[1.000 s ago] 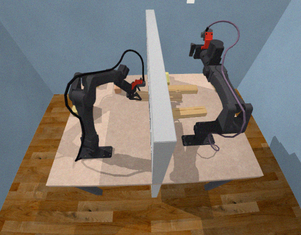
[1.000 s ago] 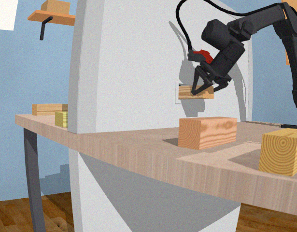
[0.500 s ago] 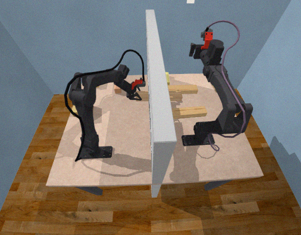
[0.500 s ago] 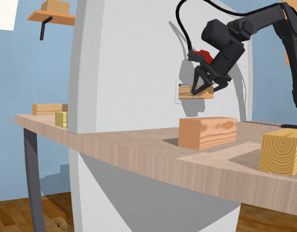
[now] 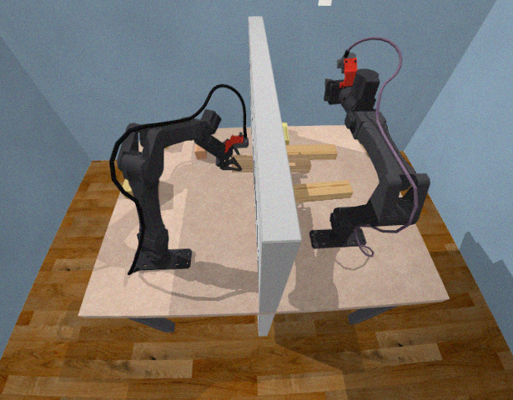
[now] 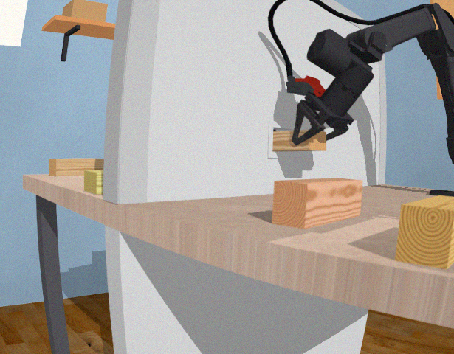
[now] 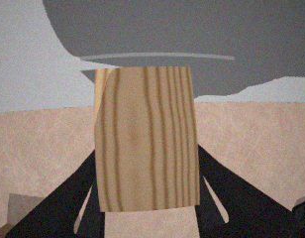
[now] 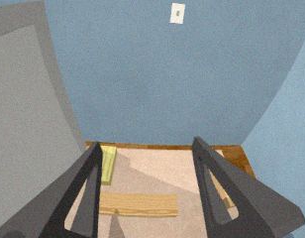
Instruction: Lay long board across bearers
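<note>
The long board lies 290 mm below my right hand, 220 mm to the left of it and 70 mm behind it. The rest, counted from my right hand: orange block (510 mm to the left, 370 mm below, 170 mm ahead); yellow block (700 mm to the left, 370 mm below, 260 mm ahead); yellow-green offcut (370 mm below, 200 mm ahead, 120 mm to the left).
</note>
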